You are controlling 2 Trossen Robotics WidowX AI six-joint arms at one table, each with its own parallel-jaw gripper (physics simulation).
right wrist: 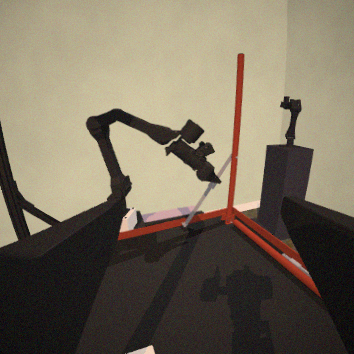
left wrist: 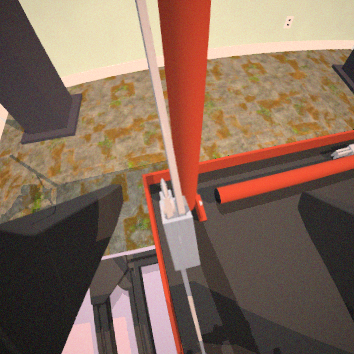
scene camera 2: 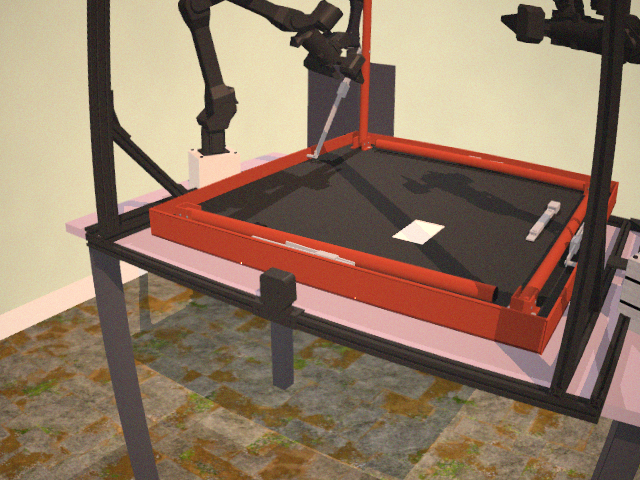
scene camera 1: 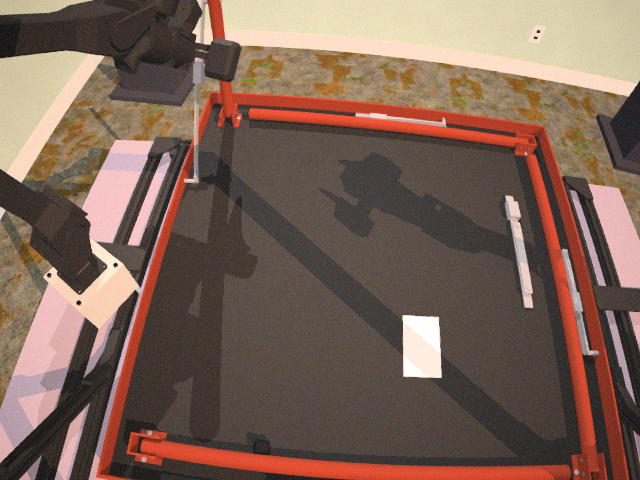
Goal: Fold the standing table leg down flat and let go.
In view: my left gripper [scene camera 1: 208, 58], my right gripper [scene camera 2: 515, 20], a white card [scene camera 1: 421, 341] and a red table frame [scene camera 2: 529, 332].
My left gripper shows as well in the right wrist view [right wrist: 217, 177], in the left wrist view [left wrist: 212, 196] and in scene camera 2 [scene camera 2: 351, 80]. My right gripper shows as well in the right wrist view [right wrist: 202, 205]. The red table frame also shows in the right wrist view [right wrist: 290, 252].
